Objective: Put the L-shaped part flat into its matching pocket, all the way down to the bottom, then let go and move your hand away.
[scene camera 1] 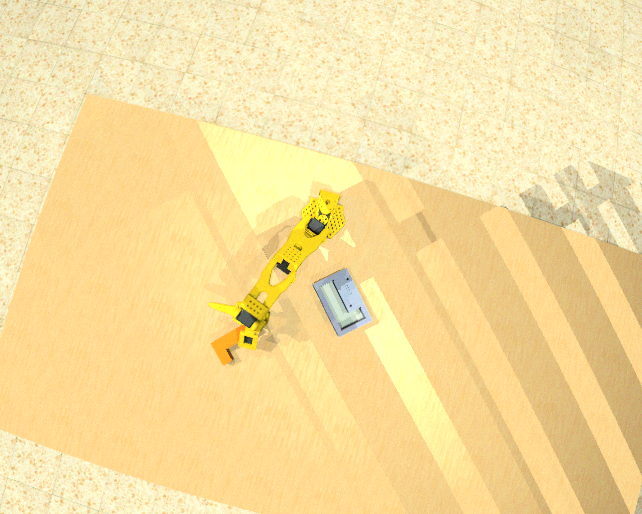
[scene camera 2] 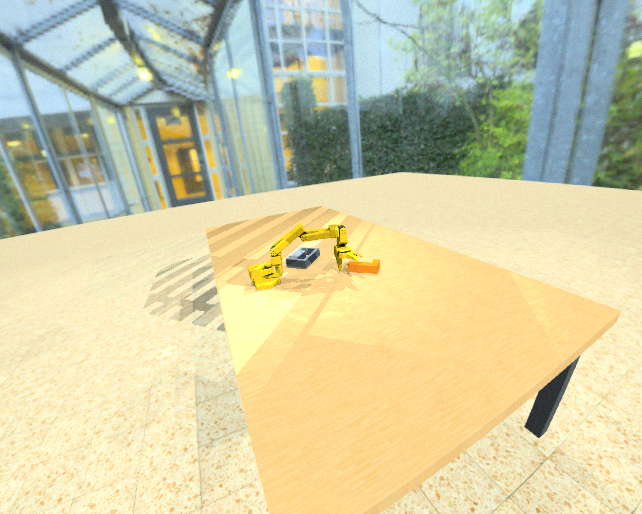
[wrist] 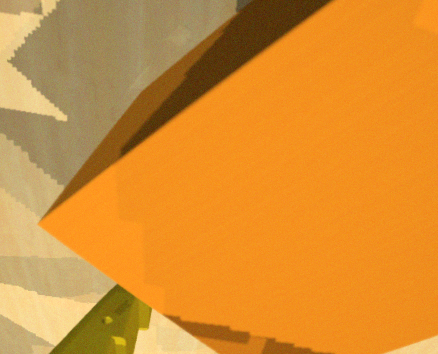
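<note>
The orange L-shaped part lies on the table outside the pocket. In the first scene view one end is hidden under the wrist. The blue-grey block stands apart from it, with its L-shaped pocket uncovered. My gripper is fully open and holds nothing. Its moving jaw is swung far out, and its fixed jaw points down close to the table beside the part. In the wrist view one notched jaw shows, its tip at the part's lower left edge.
The wooden table carries the arm, the part and the block. The yellow arm reaches from its base past the block's side to the part. Striped shadows cross the table.
</note>
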